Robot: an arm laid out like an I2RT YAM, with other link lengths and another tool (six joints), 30 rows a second.
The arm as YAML. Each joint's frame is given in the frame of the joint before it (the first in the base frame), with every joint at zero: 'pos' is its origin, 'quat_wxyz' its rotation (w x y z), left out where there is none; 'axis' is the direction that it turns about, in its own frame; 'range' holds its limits. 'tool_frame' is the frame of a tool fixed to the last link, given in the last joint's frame.
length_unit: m
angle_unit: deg
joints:
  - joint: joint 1
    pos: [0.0, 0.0, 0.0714]
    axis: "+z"
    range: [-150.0, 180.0]
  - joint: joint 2
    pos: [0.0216, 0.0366, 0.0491]
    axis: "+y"
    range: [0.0, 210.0]
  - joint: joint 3
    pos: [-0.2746, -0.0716, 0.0]
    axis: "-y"
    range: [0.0, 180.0]
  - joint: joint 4
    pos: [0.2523, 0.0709, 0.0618]
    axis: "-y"
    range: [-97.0, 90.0]
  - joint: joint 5
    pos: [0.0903, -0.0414, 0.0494]
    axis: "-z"
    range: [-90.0, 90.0]
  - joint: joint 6
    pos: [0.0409, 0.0, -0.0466]
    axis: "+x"
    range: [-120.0, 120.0]
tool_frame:
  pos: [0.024, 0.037, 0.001]
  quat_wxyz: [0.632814, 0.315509, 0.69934, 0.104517]
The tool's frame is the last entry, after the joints.
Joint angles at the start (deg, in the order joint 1, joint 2, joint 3, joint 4, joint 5, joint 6):
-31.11 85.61 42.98 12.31 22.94 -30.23
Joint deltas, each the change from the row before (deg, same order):
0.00 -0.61 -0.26 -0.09 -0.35 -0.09
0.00 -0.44 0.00 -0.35 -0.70 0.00
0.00 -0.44 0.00 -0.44 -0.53 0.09
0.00 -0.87 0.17 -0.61 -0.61 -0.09
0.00 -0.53 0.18 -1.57 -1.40 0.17
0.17 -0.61 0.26 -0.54 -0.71 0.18
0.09 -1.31 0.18 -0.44 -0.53 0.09
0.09 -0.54 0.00 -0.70 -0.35 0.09
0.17 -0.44 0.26 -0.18 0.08 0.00
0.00 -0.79 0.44 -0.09 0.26 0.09
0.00 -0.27 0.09 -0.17 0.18 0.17
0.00 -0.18 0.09 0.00 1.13 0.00
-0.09 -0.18 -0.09 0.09 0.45 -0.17
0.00 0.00 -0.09 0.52 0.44 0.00
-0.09 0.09 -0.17 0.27 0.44 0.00
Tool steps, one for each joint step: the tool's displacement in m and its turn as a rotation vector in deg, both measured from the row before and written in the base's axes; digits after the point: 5 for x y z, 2 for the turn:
-0.00131 0.00128 0.00173 -0.03 -0.25 0.34
-0.00045 0.00131 0.00181 0.25 -0.26 0.61
-0.00065 0.00121 0.00162 0.27 -0.20 0.42
-0.00081 0.00135 0.00474 -0.01 -0.46 0.57
-0.00131 0.00290 0.00075 1.13 0.25 1.13
0.00042 0.00207 0.00408 0.23 -0.59 0.70
-0.00090 0.00199 0.00776 -0.27 -1.10 0.51
-0.00109 0.00183 0.00152 0.28 -0.01 0.35
0.00045 0.00082 0.00378 -0.30 -0.43 0.10
0.00001 -0.00035 0.00721 -0.63 -0.98 -0.27
-0.00036 0.00000 0.00179 -0.07 -0.24 -0.23
-0.00058 -0.00131 0.00154 -0.58 0.03 -1.01
-0.00096 -0.00078 0.00053 -0.36 0.07 -0.42
0.00020 -0.00076 0.00063 -0.39 -0.27 -0.39
-0.00049 -0.00099 -0.00102 -0.17 0.09 -0.48

